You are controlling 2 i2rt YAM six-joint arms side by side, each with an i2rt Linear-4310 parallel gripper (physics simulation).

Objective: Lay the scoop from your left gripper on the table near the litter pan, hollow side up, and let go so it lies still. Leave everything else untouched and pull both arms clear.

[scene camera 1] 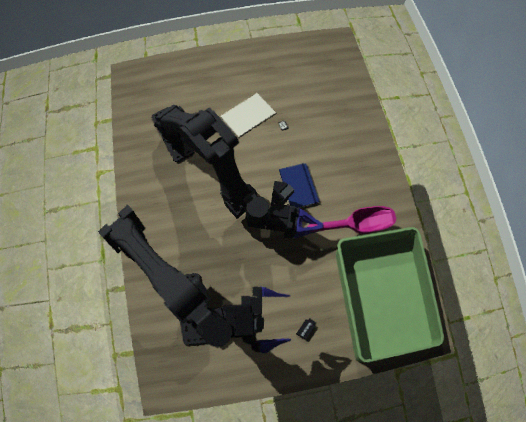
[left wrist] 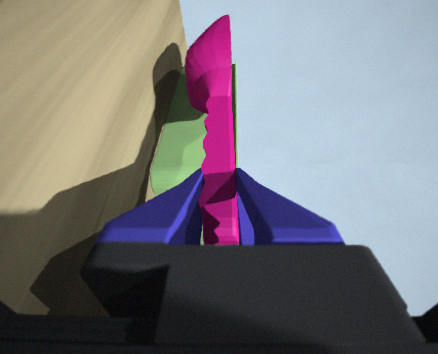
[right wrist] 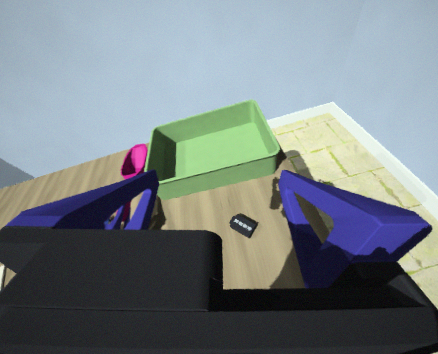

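Where they show: left gripper, fingertip midpoint: [scene camera 1: 322,227] [left wrist: 219,176] [right wrist: 125,204]; right gripper, fingertip midpoint: [scene camera 1: 289,317] [right wrist: 218,176]; left arm's base at its link origin: [scene camera 1: 172,134].
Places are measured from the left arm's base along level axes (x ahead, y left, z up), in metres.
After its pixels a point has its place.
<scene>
My left gripper [scene camera 1: 320,226] {z 0.072, x 0.231, y -0.517 m} [left wrist: 219,176] {z 0.072, x 0.231, y -0.517 m} is shut on the handle of the magenta scoop [scene camera 1: 374,220] {z 0.052, x 0.379, y -0.570 m} [left wrist: 219,135] {z 0.071, x 0.258, y -0.515 m} [right wrist: 135,161] {z 0.055, x 0.389, y -0.561 m}. The scoop is held above the table, its shadow lying apart from it in the left wrist view. In scene camera 1 its hollow faces up toward the camera, and its bowl is just beyond the upper edge of the green litter pan [scene camera 1: 390,305] {z 0.002, x 0.300, y -0.800 m} [left wrist: 177,152] {z 0.023, x 0.279, y -0.588 m} [right wrist: 220,147] {z 0.002, x 0.316, y -0.815 m}. My right gripper [scene camera 1: 290,318] {z 0.281, x 0.001, y -0.712 m} [right wrist: 218,176] {z 0.281, x 0.001, y -0.712 m} is open and empty, left of the pan in scene camera 1. The height of the bowl over the table is hard to tell.
The wooden table [scene camera 1: 300,65] {z 0.000, x 0.503, y 0.038 m} [left wrist: 75,100] {z 0.000, x 0.261, y -0.478 m} [right wrist: 200,215] {z 0.000, x 0.139, y -0.660 m} bears a black labelled block [scene camera 1: 306,330] {z 0.016, x 0.055, y -0.738 m} [right wrist: 244,225] {z 0.015, x 0.053, y -0.737 m} between the right gripper and the pan. A blue book [scene camera 1: 300,184] {z 0.012, x 0.261, y -0.356 m} lies close to the left gripper. A white sheet [scene camera 1: 248,115] {z 0.005, x 0.244, y -0.063 m} and a small whitish piece [scene camera 1: 283,125] {z 0.002, x 0.324, y -0.149 m} lie farther up.
</scene>
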